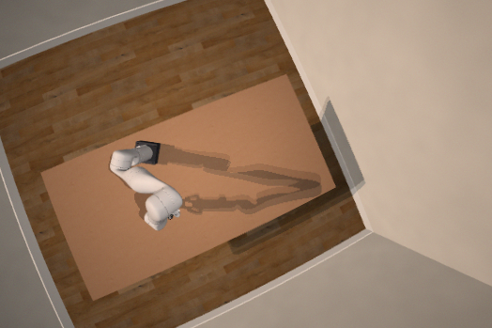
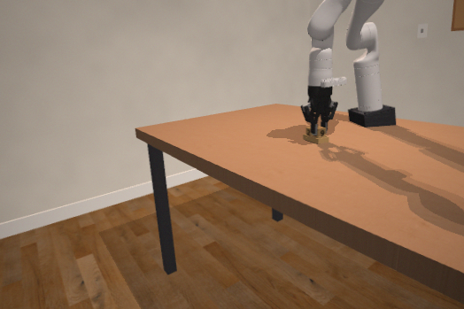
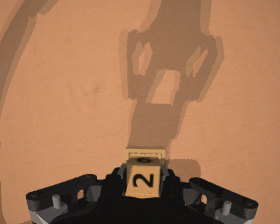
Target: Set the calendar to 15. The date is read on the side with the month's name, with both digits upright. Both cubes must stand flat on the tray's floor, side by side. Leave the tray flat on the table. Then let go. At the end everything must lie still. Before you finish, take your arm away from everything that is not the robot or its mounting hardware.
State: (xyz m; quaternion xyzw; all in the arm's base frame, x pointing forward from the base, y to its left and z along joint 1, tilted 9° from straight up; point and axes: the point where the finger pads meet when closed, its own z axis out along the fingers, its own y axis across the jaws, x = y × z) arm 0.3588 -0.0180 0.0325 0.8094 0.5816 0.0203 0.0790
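The wooden calendar tray lies 3 cm below my hand and 1 cm to the right of it.
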